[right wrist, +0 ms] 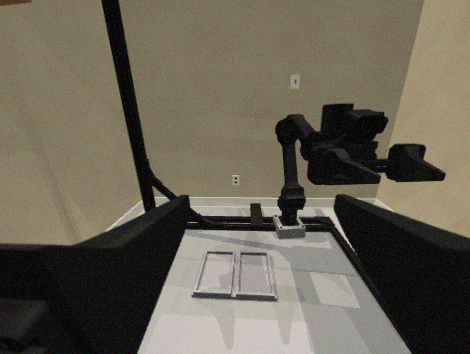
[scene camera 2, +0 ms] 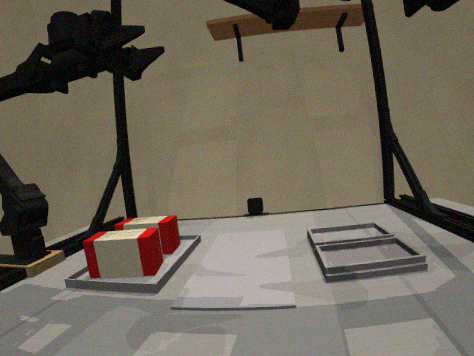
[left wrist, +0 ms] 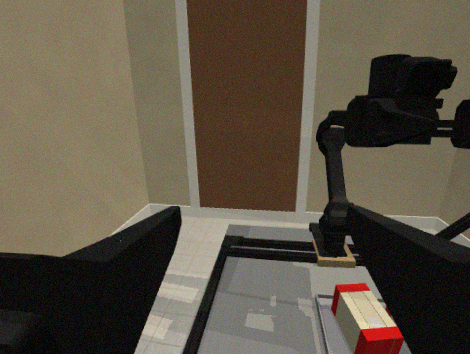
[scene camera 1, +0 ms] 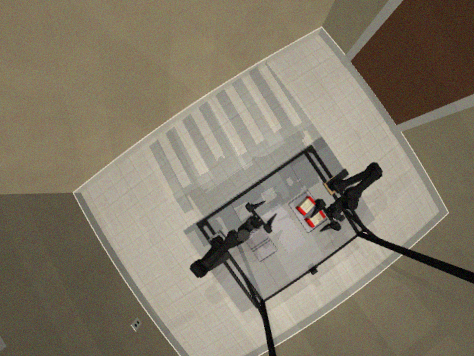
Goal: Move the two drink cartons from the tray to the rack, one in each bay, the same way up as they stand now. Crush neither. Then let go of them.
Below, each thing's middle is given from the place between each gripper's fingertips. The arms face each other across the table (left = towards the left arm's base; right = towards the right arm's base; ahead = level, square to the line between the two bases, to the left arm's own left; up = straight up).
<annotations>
Now: the pale mat [scene camera 2: 246,270] 24 cm behind my left hand, 6 cm to the right of it and 37 cm below it. Also, from my left hand: grey tray [scene camera 2: 81,279] (20 cm behind, 26 cm to the right, 36 cm below).
I see my right gripper 60 mm past the pale mat, 100 mm to the right of it and 400 mm above it. From my right hand the other things lie so: grey tray: 30 mm behind, 100 mm to the right, 400 mm below.
</annotations>
